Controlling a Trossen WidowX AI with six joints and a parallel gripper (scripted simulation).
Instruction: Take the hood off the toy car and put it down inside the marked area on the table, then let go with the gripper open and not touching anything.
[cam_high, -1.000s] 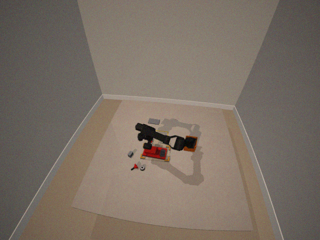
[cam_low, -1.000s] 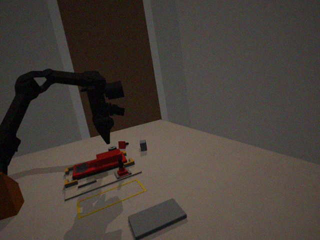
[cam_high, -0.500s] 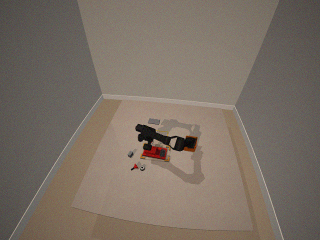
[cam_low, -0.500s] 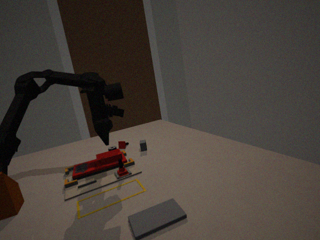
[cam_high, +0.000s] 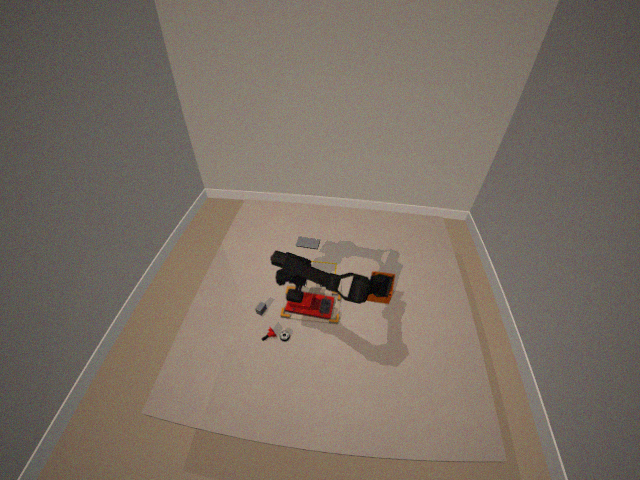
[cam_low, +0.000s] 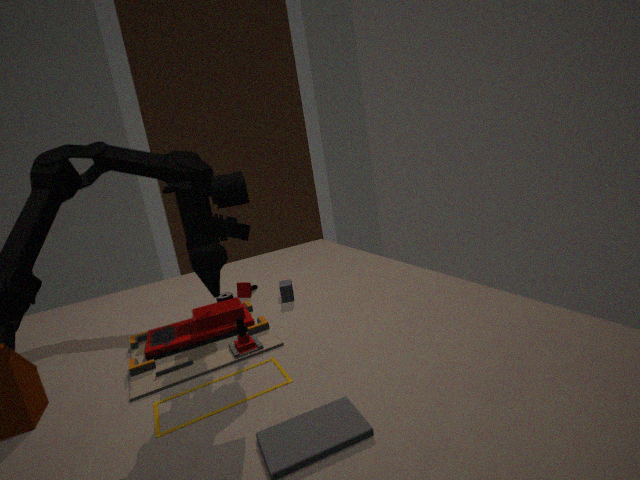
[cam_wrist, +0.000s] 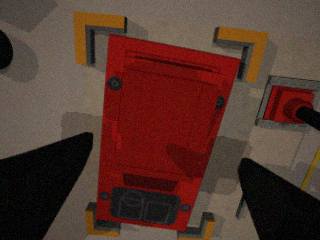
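Right now my gripper tip is 5 cm above the red hood. From my gripper tip the other things lie so: wheel 2 cm ahead, 17 cm to the left, 8 cm below.
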